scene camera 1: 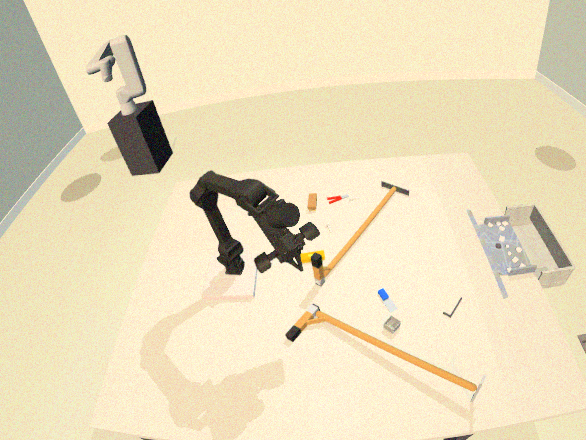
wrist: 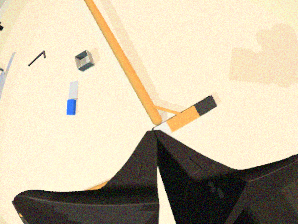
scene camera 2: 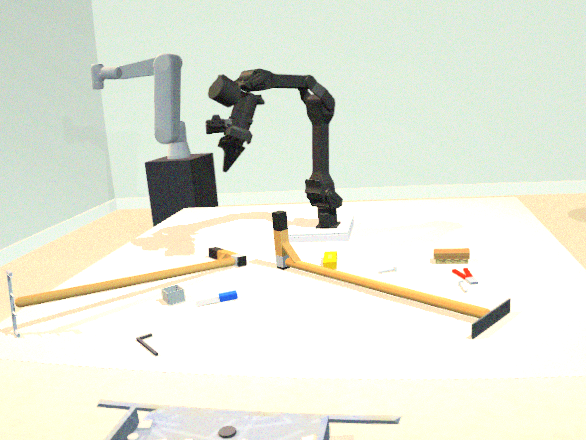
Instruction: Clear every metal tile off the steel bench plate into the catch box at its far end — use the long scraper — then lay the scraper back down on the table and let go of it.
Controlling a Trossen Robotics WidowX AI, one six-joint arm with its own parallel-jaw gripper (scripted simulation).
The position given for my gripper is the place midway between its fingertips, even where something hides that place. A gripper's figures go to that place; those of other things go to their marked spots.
Scene:
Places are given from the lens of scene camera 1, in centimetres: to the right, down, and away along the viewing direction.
my gripper (scene camera 1: 302, 270): 2, 14, 96
long scraper (scene camera 1: 320, 272): 9, 17, 117
long scraper (scene camera 1: 307, 319): 5, 32, 109

